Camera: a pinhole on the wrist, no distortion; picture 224 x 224 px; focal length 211.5 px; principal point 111.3 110.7 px. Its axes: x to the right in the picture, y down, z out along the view. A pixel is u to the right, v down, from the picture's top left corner.
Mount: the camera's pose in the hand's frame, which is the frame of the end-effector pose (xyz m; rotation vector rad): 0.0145 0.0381 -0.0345 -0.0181 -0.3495 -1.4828
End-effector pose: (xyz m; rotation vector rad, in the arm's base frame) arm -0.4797 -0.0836 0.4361 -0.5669 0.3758 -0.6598
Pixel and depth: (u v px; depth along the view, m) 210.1 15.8 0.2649
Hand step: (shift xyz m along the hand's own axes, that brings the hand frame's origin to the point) -0.1533 -0.0340 0.2229
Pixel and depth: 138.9 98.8 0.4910
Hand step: -0.1165 0.0836 0.4417
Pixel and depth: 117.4 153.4 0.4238
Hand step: 0.0060 0.1298 0.3881
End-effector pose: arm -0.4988 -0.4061 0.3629 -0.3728 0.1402 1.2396
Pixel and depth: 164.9 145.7 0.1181
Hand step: 0.0092 0.0375 0.0888
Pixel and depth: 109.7 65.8 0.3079
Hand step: -0.1165 0.1031 0.2442
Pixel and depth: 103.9 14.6 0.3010
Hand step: -0.1850 0.1026 0.2214
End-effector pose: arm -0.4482 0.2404 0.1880 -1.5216 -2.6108 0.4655
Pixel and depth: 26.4 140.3 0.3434
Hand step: -0.0201 0.2536 0.2682
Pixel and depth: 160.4 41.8 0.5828
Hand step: -0.2913 0.0193 0.5134
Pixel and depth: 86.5 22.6 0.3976
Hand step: -0.2359 0.1565 0.2986
